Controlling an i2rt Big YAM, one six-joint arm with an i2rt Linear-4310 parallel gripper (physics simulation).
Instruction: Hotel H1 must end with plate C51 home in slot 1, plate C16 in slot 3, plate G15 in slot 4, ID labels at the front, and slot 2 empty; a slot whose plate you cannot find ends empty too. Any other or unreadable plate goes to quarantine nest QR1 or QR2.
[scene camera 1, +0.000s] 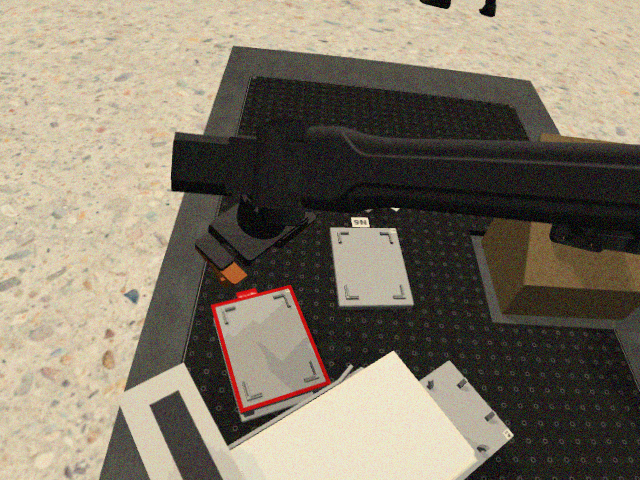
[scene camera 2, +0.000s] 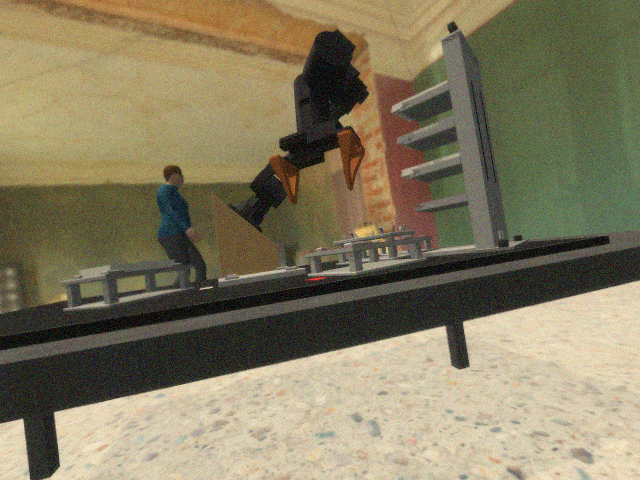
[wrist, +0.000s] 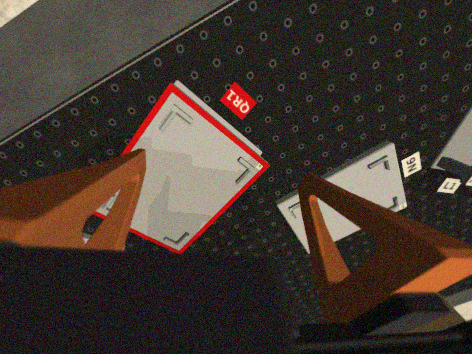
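Seen in the pictures: gripper, fingertip midpoint: (scene camera 1: 250, 262) (scene camera 2: 320, 196) (wrist: 230, 170); arm's base, link origin: (scene camera 2: 243, 222).
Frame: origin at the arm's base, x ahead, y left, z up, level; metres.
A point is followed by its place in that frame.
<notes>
My gripper (scene camera 2: 323, 194) @(x 0.481, y 0.165, z -0.041 m) (wrist: 230, 170) @(x 0.481, y 0.165, z -0.041 m) is open and empty, high above the table. In the wrist view the red-bordered grey nest QR1 (scene camera 1: 268, 351) @(x 0.440, y 0.247, z -0.123 m) (wrist: 215, 150) @(x 0.466, y 0.180, z -0.123 m) lies beyond the left finger, and the grey nest N6 (scene camera 1: 371, 266) @(x 0.302, y 0.054, z -0.151 m) (wrist: 350, 200) partly behind the right one. Both nests show corner brackets and no plate. A tall grey hotel (scene camera 2: 473, 139) @(x 0.470, y 0.449, z 0.032 m) with four shelves stands at the right in scene camera 2. Its upper three shelves look thicker than the lowest; whether plates lie there cannot be told. No plate ID is readable. QR2 cannot be made out.
A low stand (scene camera 2: 147, 268) @(x 0.371, y -0.137, z -0.111 m) at the left carries a flat grey piece (scene camera 2: 95, 270) @(x 0.403, y -0.203, z -0.104 m). Raised grey stands (scene camera 2: 355, 258) @(x 0.527, y 0.194, z -0.140 m) are near the hotel. A brown block (scene camera 1: 568, 279) @(x 0.000, y 0.077, z -0.080 m) (scene camera 2: 242, 242) @(x 0.083, y -0.001, z -0.068 m) stands near the arm. A cream panel (scene camera 1: 351, 428) @(x 0.360, y 0.429, z 0.167 m) partly covers a pinned grey plate (scene camera 1: 449, 397) @(x 0.200, y 0.284, z -0.103 m). A person (scene camera 2: 173, 211) is behind.
</notes>
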